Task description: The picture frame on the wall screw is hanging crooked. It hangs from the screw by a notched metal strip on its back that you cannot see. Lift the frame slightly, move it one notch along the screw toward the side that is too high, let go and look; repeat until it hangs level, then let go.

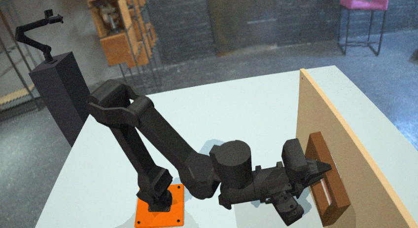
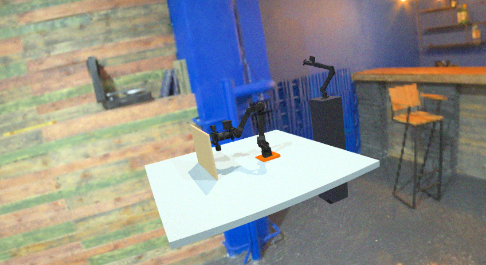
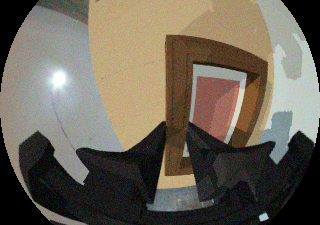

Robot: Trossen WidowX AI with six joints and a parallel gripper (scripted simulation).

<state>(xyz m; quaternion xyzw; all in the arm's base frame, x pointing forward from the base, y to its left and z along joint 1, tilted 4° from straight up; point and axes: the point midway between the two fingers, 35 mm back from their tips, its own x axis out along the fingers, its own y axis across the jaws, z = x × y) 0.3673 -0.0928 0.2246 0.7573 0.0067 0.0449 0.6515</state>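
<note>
My gripper tip is now 1 cm short of the brown picture frame, 1 cm to the right of it and 5 cm above it. Round my gripper tip: tan wall board 2 cm ahead, 1 cm to the left, 6 cm below.
</note>
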